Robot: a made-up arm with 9 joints.
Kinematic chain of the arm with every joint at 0, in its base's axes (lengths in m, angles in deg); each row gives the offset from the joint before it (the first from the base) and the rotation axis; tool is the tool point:
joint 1: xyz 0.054 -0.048 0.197 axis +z
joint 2: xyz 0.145 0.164 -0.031 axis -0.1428 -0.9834 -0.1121
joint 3: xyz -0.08 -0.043 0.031 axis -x
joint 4: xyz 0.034 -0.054 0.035 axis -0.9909 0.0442 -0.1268
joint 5: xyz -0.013 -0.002 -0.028 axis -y
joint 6: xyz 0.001 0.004 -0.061 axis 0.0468 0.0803 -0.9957
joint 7: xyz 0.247 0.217 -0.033 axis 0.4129 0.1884 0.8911
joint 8: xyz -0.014 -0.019 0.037 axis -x
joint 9: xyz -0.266 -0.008 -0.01 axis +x
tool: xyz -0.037 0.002 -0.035
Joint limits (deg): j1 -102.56..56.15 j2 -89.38..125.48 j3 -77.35..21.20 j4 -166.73..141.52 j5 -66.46..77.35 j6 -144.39..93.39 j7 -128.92..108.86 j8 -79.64..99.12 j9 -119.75..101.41
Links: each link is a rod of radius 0.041 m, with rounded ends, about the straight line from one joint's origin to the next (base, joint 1, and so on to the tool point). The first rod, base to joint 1, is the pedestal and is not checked.
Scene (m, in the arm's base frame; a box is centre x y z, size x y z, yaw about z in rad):
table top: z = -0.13
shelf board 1: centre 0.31 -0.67 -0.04 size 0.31 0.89 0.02 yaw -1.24
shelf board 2: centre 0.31 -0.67 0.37 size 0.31 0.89 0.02 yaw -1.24
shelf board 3: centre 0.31 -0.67 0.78 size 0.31 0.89 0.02 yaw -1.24
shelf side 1: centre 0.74 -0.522 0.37 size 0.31 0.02 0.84 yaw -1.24
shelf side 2: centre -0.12 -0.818 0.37 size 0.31 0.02 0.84 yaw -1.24
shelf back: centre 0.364 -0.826 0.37 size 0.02 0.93 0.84 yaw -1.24
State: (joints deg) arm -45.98 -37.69 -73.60 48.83 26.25 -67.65 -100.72 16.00 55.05
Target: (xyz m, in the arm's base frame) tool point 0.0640 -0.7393 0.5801
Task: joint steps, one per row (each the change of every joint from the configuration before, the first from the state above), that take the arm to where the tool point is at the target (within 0.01 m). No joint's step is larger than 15 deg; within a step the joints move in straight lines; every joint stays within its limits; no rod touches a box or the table.
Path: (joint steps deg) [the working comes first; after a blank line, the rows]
Joints at the target: -102.56 -89.38 -51.77 -53.98 -1.17 -73.85 -128.92 -14.74 86.46
Straight joint move there: clear.

1: -8.08 -7.38 3.12 -14.69 -3.92 -0.89 -4.03 -4.39 4.49
2: -8.09 -7.39 3.12 -14.68 -3.91 -0.88 -4.03 -4.39 4.48
3: -8.08 -7.38 3.11 -14.69 -3.92 -0.89 -4.03 -4.39 4.49
4: -8.08 -7.39 3.12 -14.69 -3.92 -0.88 -4.02 -4.39 4.49
5: -8.08 -7.38 3.12 -14.68 -3.92 -0.89 -4.03 -4.40 4.49
6: -8.09 -7.39 3.12 -14.69 -3.91 -0.88 -4.03 -4.39 4.48
7: -8.08 -7.38 3.12 -14.69 -3.92 -0.89 -4.03 -4.39 4.49

